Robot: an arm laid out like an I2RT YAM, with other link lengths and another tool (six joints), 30 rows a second.
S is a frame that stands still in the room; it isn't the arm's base.
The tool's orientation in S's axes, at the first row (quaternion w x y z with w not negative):
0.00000, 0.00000, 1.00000, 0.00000
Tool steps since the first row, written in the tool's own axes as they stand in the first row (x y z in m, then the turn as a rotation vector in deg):
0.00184, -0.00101, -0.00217, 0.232, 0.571, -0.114
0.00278, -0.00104, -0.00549, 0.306, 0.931, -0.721
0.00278, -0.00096, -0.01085, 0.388, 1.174, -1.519
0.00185, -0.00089, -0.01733, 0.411, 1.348, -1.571
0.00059, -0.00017, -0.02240, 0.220, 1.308, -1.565
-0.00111, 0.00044, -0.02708, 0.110, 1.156, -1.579
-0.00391, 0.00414, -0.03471, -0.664, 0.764, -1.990
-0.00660, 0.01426, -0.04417, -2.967, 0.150, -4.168
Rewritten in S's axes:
-0.00184, -0.00101, 0.00217, -0.232, 0.571, 0.114
-0.00278, -0.00104, 0.00549, -0.306, 0.931, 0.721
-0.00278, -0.00096, 0.01085, -0.388, 1.174, 1.519
-0.00185, -0.00089, 0.01733, -0.411, 1.348, 1.571
-0.00059, -0.00017, 0.02240, -0.220, 1.308, 1.565
0.00111, 0.00044, 0.02708, -0.110, 1.156, 1.579
0.00391, 0.00414, 0.03471, 0.664, 0.764, 1.990
0.00660, 0.01426, 0.04417, 2.967, 0.150, 4.168

